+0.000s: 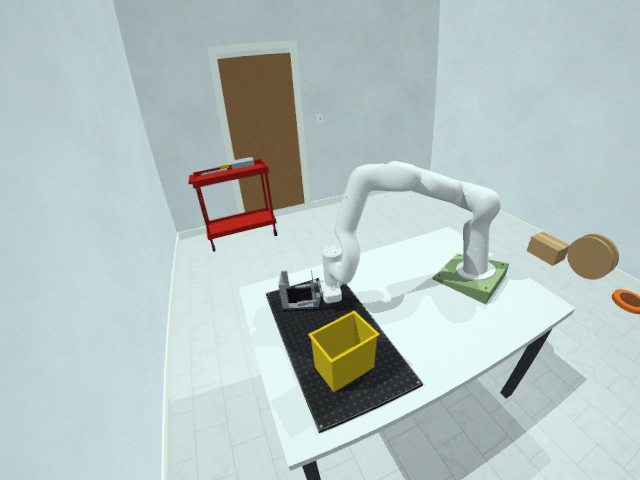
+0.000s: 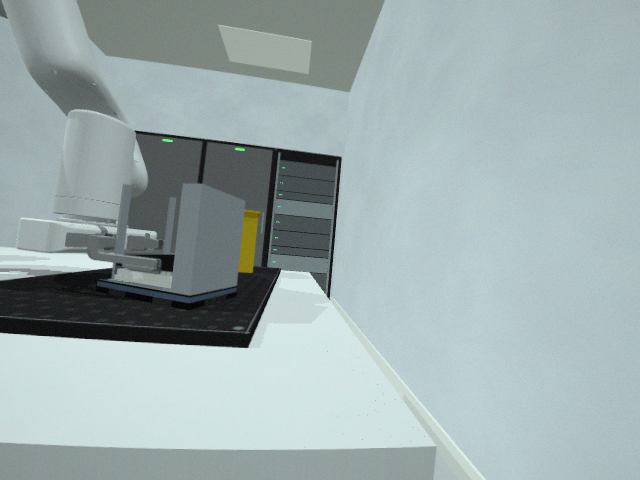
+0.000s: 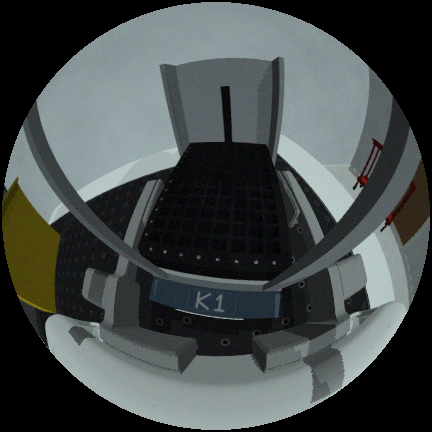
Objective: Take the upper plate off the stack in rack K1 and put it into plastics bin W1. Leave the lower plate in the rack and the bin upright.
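Rack K1 [image 1: 283,291] [image 2: 206,242] [image 3: 200,110] stands upright on the black perforated board, with a tall grey back panel and two thin front posts. The upper plate [image 3: 215,210], black with a grid of wells, lies level between panel and posts. My gripper [image 1: 301,296] [image 2: 159,255] [image 3: 223,202] is shut on the upper plate, one finger along each long side, inside the rack. A pale layer [image 2: 144,276] shows below the near finger; I cannot tell whether it is the lower plate. The yellow bin W1 [image 1: 346,366] [image 2: 249,242] [image 3: 30,250] stands upright and open-topped.
The black board [image 1: 377,379] [image 2: 129,322] lies on the white table [image 1: 413,356] [image 2: 206,392]. The arm's green base plate [image 1: 480,290] is at the table's far right. The rack's front posts [image 2: 123,222] rise close to the gripper body. A red cart [image 1: 241,225] stands by the door.
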